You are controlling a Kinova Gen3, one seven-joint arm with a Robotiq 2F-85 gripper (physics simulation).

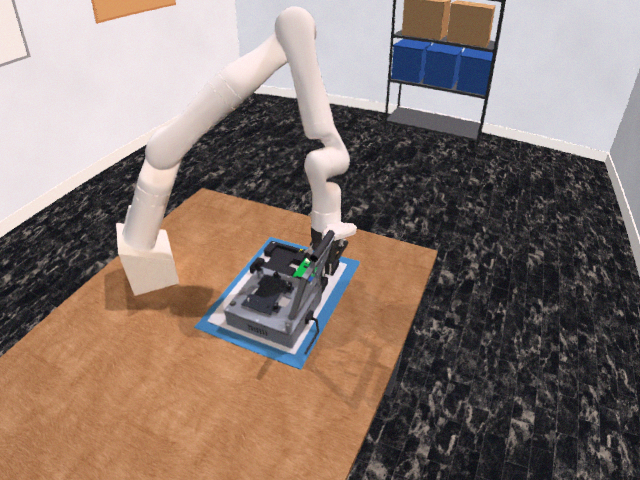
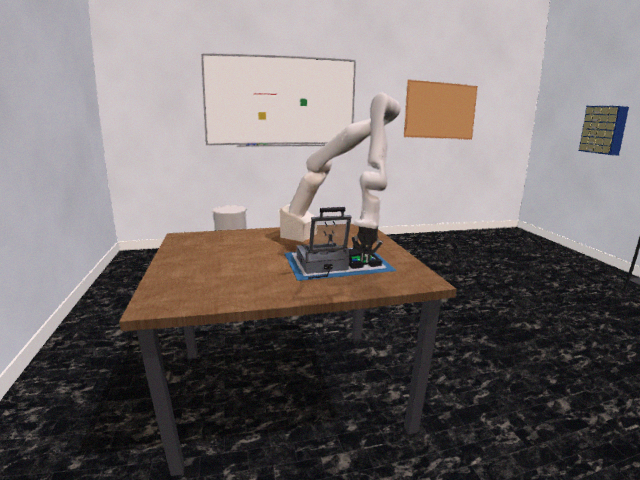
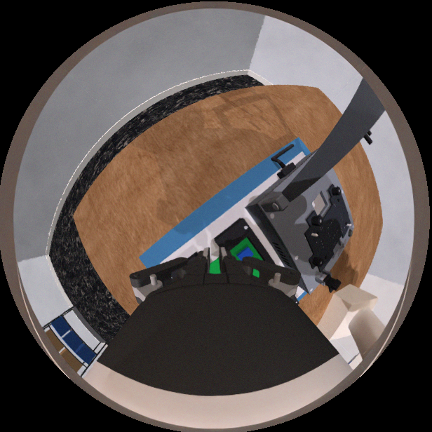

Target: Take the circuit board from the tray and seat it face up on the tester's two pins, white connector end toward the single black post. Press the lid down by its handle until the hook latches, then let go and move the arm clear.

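Frame: origin at the arm's base, x ahead, y left, z up, level; centimetres.
Seen in the pictures: gripper, between the fingertips: point(image 1: 324, 274) point(image 2: 364, 261); arm's base, origin of its link: point(image 1: 139, 241) point(image 2: 296, 211).
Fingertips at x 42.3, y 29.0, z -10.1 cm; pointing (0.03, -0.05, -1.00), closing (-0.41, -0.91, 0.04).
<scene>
Pixels of each thing's top centre, then the offset from my fingertips to it. "spot": a spot on its surface instead. Level surfaces: height alone.
- green circuit board, centre of its top: point(image 1: 310, 268) point(image 2: 362, 257) dz +0.1, dx -4.6, dy -0.4 cm
- grey tester, a spot on its surface: point(image 1: 266, 330) spot: dz +1.7, dx +1.5, dy -25.6 cm
- black handle, centre of its top: point(image 1: 323, 242) point(image 2: 332, 207) dz +24.9, dx +9.7, dy -14.6 cm
- blue-bordered mat, height of its surface: dz -2.4 cm
- brown table, height of its surface: dz -2.6 cm
- black cable, a spot on its surface: point(image 1: 316, 333) spot: dz -1.9, dx +9.7, dy -16.9 cm
The green circuit board point(image 1: 301, 269) point(image 3: 242, 247) lies in the black tray point(image 3: 235, 230), partly hidden by the fingers. My gripper point(image 2: 366, 258) point(image 3: 214, 253) is low over the board, its fingers nearly together on what looks like a pale raised part of it; the contact is small and partly hidden. The grey tester point(image 1: 266, 330) point(image 2: 324, 262) point(image 3: 294, 220) stands beside the tray. Its lid point(image 1: 298, 300) point(image 2: 347, 235) point(image 3: 325, 160) stands open and upright, with the black handle point(image 1: 323, 244) point(image 2: 332, 209) on top. The tester's black nest point(image 3: 327, 237) is bare. I cannot tell which post is the single one.
The tray and tester stand on a blue-bordered mat point(image 1: 273, 356) point(image 2: 302, 276) point(image 3: 220, 205) on the brown table point(image 1: 155, 392) point(image 2: 217, 279) point(image 3: 175, 160). The raised lid stands close beside my gripper. A black cable point(image 1: 316, 333) point(image 3: 276, 159) lies at the tester's side.
</scene>
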